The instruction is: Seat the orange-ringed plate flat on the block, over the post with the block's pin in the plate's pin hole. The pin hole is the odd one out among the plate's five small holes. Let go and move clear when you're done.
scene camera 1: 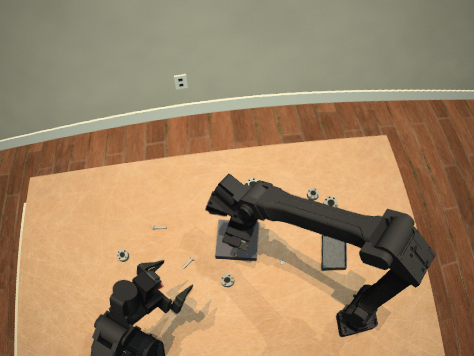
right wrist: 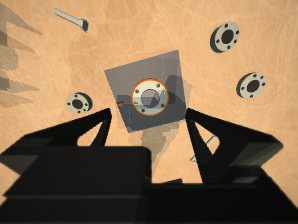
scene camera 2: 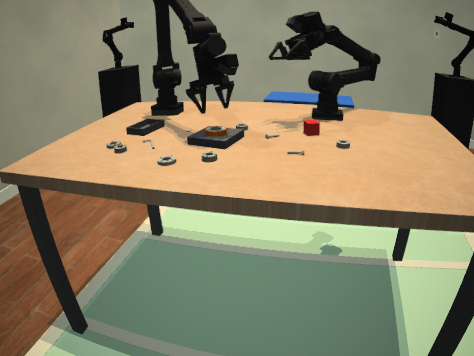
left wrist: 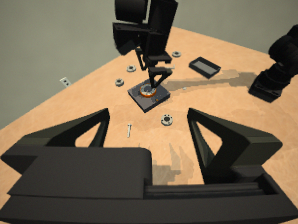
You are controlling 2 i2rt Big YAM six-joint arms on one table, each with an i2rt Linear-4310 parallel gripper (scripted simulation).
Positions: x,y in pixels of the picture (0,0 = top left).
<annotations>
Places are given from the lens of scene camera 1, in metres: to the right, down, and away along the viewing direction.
dark tray [scene camera 1: 334,252]: 0.30, 0.23, 1.24
dark grey block [scene camera 1: 223,251]: -0.04, 0.22, 1.24
</annotations>
